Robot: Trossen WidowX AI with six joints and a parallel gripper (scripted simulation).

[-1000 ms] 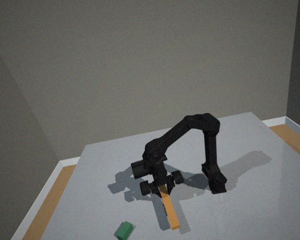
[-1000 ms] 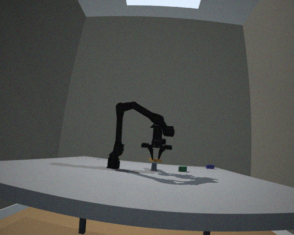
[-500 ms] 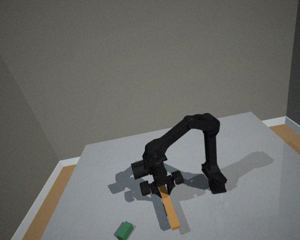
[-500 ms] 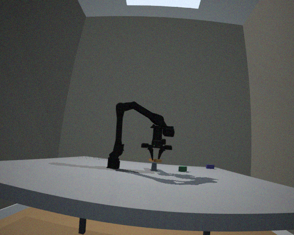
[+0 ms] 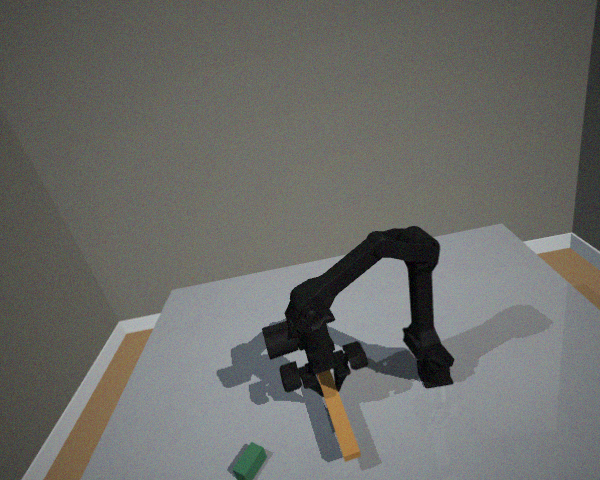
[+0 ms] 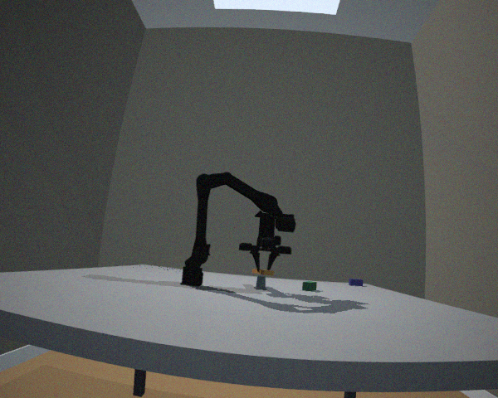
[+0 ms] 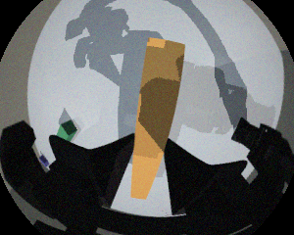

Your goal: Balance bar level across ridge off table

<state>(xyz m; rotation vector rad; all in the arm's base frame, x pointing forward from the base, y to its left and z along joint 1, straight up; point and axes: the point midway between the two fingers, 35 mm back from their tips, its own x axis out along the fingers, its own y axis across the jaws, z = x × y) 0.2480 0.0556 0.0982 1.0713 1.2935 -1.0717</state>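
Now: gripper tip 30 mm to the right of the orange bar. Also, from my gripper tip: green block (190 mm ahead, 100 mm to the left, 50 mm below); then purple block (490 mm ahead, 440 mm to the left, 50 mm below).
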